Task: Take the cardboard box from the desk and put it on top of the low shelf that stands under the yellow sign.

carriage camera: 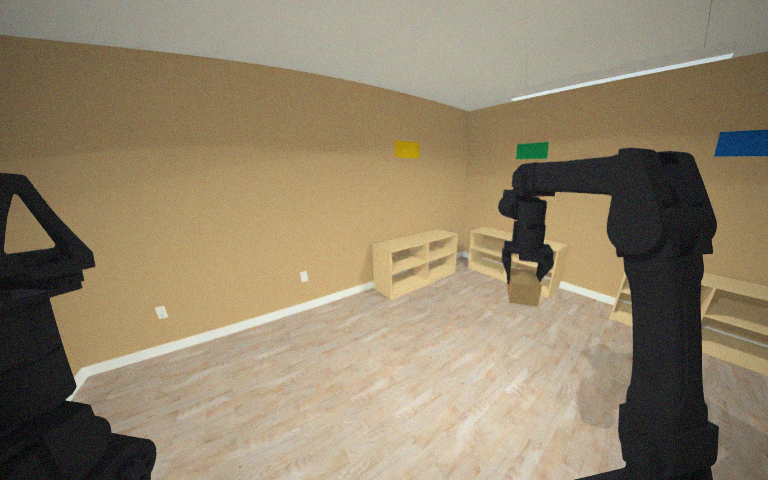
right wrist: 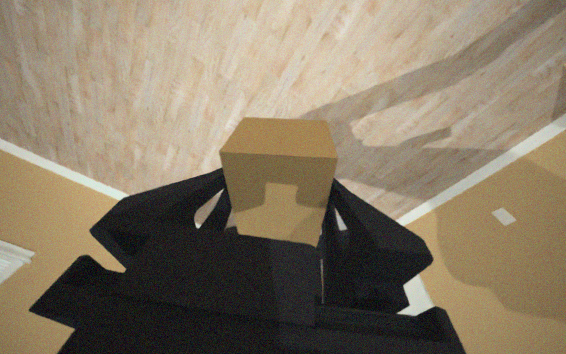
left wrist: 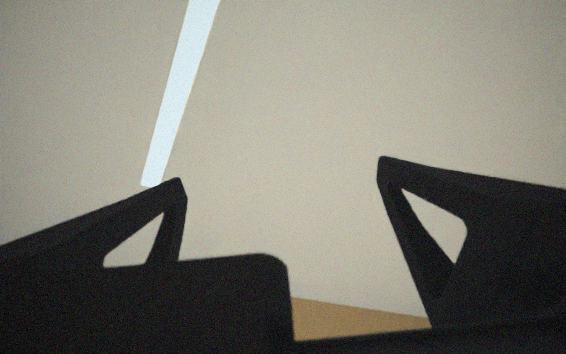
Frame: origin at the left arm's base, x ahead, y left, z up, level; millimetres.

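Where they show: left gripper, fingertip midpoint: (left wrist: 280, 178); right gripper, fingertip midpoint: (right wrist: 281, 174).
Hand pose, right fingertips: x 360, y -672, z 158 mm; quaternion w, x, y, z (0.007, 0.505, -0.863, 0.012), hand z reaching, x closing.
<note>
After its pixels a point has its place.
The cardboard box (carriage camera: 523, 288) {x 312, y -642, z 176 mm} (right wrist: 278, 200) {x 361, y -673, z 185 mm} is held between the fingers of my right gripper (carriage camera: 525, 277) {x 360, y -672, z 158 mm} (right wrist: 281, 174) {x 360, y -672, z 158 mm}, up in the air above the floor. In the carriage camera view the box shows in front of the shelf under the green sign. The low shelf (carriage camera: 382, 271) {x 2348, y -339, z -682 mm} under the yellow sign (carriage camera: 406, 149) {x 2877, y -693, z 752 mm} stands far off against the left wall, near the room's corner, to the left of the box in the picture. My left gripper (left wrist: 280, 178) {x 37, y -5, z 438 mm} is open and empty, pointing up at the ceiling. The desk does not show in these views.
A second low shelf (carriage camera: 480, 230) {x 3047, y -1841, z -389 mm} stands under the green sign (carriage camera: 532, 150) {x 2767, y -2368, z 758 mm}, partly hidden by my right gripper. A third shelf (carriage camera: 736, 283) {x 1031, y -3326, z -389 mm} stands at the right, below the blue sign (carriage camera: 743, 143) {x 1291, y -3351, z 752 mm}, partly behind my right arm. A wood floor (carriage camera: 339, 384) {x 1065, y 2, z -999 mm} lies in front of the shelves.
</note>
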